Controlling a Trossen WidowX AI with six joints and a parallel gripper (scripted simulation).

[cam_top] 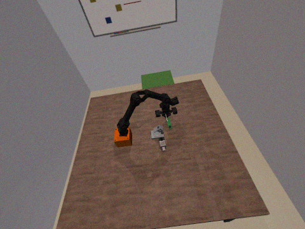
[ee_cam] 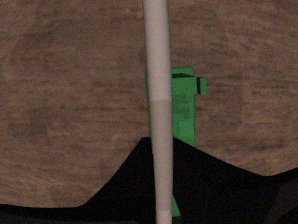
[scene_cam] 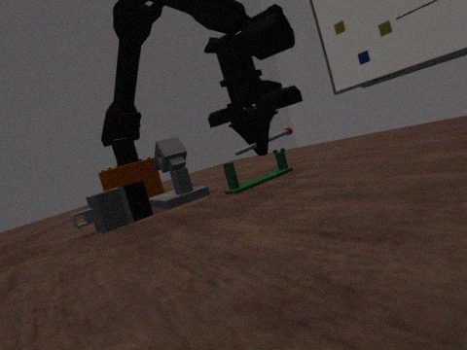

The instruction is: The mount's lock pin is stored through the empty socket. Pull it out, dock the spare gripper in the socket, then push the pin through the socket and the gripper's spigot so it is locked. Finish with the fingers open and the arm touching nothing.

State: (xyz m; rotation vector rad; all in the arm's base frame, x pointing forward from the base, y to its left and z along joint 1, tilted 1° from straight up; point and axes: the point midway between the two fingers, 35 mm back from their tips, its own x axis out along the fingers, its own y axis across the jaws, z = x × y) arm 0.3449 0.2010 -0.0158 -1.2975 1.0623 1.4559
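Right now the green rack is 20 mm ahead of my gripper tip, 30 mm to the right of it and 20 mm below it. Also, from my gripper tip: grey mount (60 mm behind, 150 mm to the right, 10 mm above); spare gripper (20 mm behind, 270 mm to the right, 10 mm below).
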